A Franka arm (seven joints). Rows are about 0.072 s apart.
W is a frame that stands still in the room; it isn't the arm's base.
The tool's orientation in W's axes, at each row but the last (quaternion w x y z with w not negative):
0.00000, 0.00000, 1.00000, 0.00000
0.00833, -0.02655, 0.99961, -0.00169
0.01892, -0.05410, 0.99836, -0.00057
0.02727, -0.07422, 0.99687, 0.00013
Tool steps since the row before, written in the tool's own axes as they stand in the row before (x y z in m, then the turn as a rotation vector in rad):
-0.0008, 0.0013, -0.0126, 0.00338, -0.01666, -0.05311
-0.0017, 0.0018, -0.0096, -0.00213, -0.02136, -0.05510
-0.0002, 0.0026, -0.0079, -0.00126, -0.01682, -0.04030
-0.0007, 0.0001, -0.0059, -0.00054, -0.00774, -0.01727
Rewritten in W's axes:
0.0008, 0.0013, 0.0126, -0.00338, -0.01666, 0.05311
0.0014, 0.0019, 0.0096, 0.00234, -0.02105, 0.05521
-0.0004, 0.0026, 0.0079, 0.00154, -0.01662, 0.04037
0.0004, 0.0002, 0.0059, 0.00074, -0.00765, 0.01730

